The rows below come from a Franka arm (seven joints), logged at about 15 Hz.
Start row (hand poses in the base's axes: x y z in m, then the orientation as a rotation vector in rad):
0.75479, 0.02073, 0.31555, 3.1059, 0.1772, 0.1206
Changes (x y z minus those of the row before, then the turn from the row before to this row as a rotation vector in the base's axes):
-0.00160, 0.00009, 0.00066, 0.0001, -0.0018, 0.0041
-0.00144, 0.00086, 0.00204, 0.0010, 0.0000, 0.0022
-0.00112, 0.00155, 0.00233, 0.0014, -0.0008, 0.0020
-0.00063, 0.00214, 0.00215, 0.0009, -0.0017, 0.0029
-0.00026, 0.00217, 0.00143, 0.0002, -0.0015, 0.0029
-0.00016, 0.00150, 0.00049, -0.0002, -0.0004, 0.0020
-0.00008, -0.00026, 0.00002, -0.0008, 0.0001, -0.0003
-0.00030, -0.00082, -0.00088, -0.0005, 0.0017, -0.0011
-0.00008, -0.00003, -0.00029, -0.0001, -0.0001, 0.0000
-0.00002, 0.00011, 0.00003, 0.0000, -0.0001, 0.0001
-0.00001, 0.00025, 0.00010, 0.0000, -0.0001, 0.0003
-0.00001, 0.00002, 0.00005, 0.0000, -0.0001, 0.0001
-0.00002, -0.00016, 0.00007, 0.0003, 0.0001, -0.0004
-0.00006, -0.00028, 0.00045, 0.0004, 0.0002, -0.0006
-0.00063, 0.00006, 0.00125, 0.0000, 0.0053, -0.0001
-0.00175, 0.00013, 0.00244, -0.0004, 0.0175, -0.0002
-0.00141, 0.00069, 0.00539, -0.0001, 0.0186, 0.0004
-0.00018, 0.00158, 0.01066, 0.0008, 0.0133, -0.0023
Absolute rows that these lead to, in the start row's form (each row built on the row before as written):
0.75319, 0.02082, 0.31621, 3.1056, 0.1835, 0.1235
0.75175, 0.02168, 0.31825, 3.1065, 0.1869, 0.1237
0.75063, 0.02323, 0.32058, 3.1077, 0.1900, 0.1252
0.75000, 0.02537, 0.32273, 3.1082, 0.1945, 0.1280
0.74974, 0.02754, 0.32416, 3.1080, 0.1990, 0.1304
0.74958, 0.02904, 0.32465, 3.1076, 0.2021, 0.1310
0.74950, 0.02878, 0.32467, 3.1068, 0.2016, 0.1307
0.74920, 0.02796, 0.32379, 3.1066, 0.1999, 0.1280
0.74912, 0.02793, 0.32350, 3.1065, 0.1999, 0.1281
0.74910, 0.02804, 0.32353, 3.1065, 0.2001, 0.1283
0.74909, 0.02829, 0.32363, 3.1065, 0.2006, 0.1285
0.74908, 0.02831, 0.32368, 3.1065, 0.2008, 0.1287
0.74906, 0.02815, 0.32375, 3.1068, 0.2002, 0.1286
0.74900, 0.02787, 0.32420, 3.1073, 0.1993, 0.1283
0.74837, 0.02793, 0.32545, 3.1080, 0.1993, 0.1201
0.74662, 0.02806, 0.32789, 3.1096, 0.1994, 0.0929
0.74521, 0.02875, 0.33328, 3.1114, 0.2004, 0.0640
0.74503, 0.03033, 0.34394, 3.1136, 0.1971, 0.0434

